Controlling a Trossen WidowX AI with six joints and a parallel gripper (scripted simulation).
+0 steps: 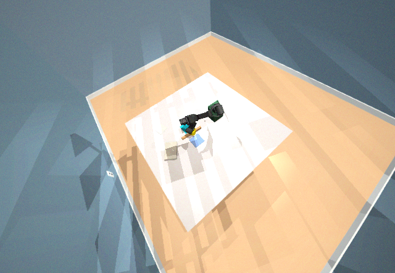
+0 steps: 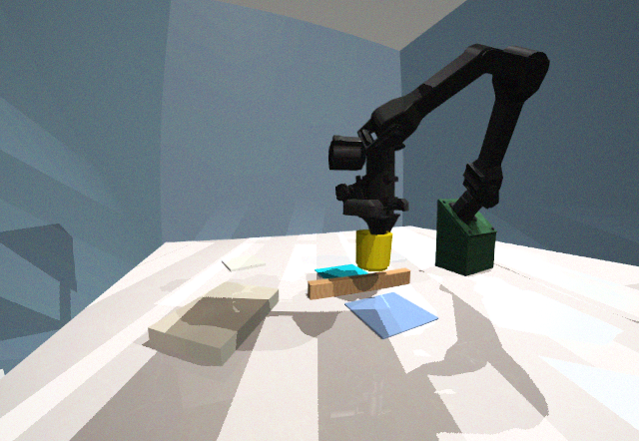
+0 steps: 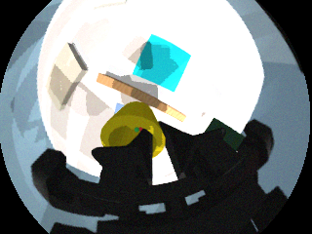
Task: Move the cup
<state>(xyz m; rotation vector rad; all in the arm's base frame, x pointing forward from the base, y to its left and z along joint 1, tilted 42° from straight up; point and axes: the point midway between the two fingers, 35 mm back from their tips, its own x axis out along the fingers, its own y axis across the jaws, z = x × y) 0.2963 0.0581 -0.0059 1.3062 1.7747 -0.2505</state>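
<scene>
Right now the cyan pad is 2 cm ahead of my gripper tip, 12 cm to the right of it and 10 cm below it. The rest, counted from my gripper tip: wooden bar 2 cm ahead, 2 cm to the right, 9 cm below; then yellow cup 2 cm ahead, 2 cm to the left; then blue pad 3 cm ahead, 8 cm to the left, 10 cm below.
</scene>
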